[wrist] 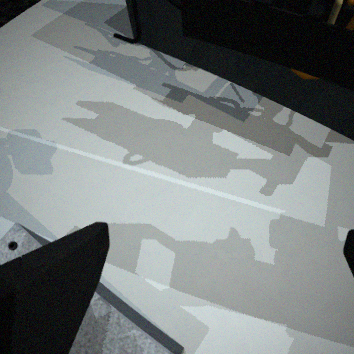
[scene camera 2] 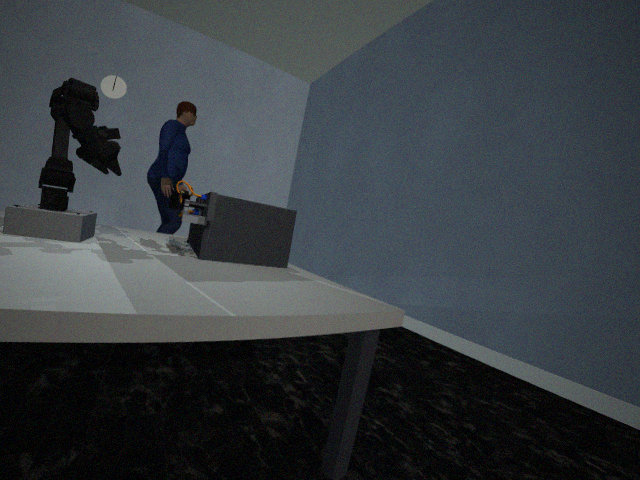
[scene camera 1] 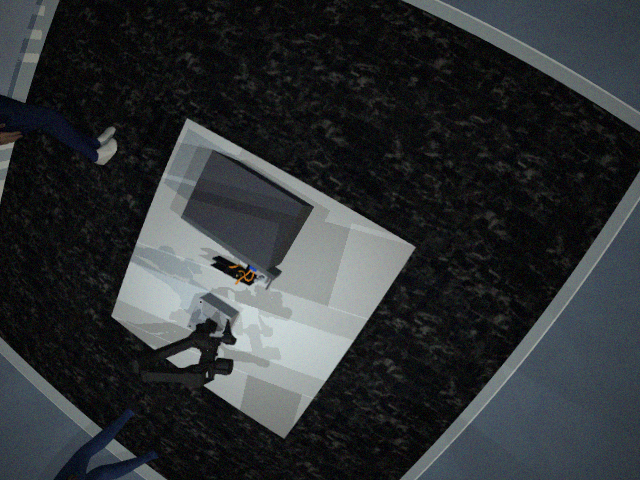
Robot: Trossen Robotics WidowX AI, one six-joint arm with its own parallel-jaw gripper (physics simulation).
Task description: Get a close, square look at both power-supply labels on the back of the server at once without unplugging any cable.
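Frame: origin at the arm's base, x left, y back, z up, level; millimetres.
Seen in the pictures: gripper, fingertip midpoint: (wrist: 228,238) (scene camera 2: 113,174) (scene camera 1: 218,318); arm's base, link origin: (scene camera 2: 52,209) (scene camera 1: 210,325).
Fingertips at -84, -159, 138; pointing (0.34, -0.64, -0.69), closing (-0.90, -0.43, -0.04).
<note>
Offsets run from my fingertips to a thing's top centre, as dx, dy, dz. "*": to the spot under its first point.
The dark grey server (scene camera 1: 248,206) (scene camera 2: 250,229) (wrist: 157,22) stands on the table; its back faces the robot. Orange cables {* -25, -229, -18} (scene camera 1: 242,274) (scene camera 2: 184,184) and blue plugs {* -59, -276, -11} (scene camera 1: 252,268) (scene camera 2: 196,211) are at its back. A black slab-like part {* +72, -234, -20} (scene camera 1: 223,263) (wrist: 260,32) stands off the back and covers much of it in the wrist view. A black cable (wrist: 134,22) hangs at the server's back. Neither power-supply label can be made out in any view. My gripper (scene camera 1: 214,329) (scene camera 2: 114,172) (wrist: 228,238) is open and empty, drawn back from the server and tilted down over the table.
The arm's grey base block (scene camera 1: 223,305) (scene camera 2: 43,223) (wrist: 120,325) stands on the pale table (scene camera 1: 361,289) (scene camera 2: 310,325) (wrist: 45,210). Metal parts {* -98, -217, -81} (scene camera 1: 262,280) (scene camera 2: 197,219) project from the server's back. A person in blue (scene camera 2: 173,152) stands beyond the table.
</note>
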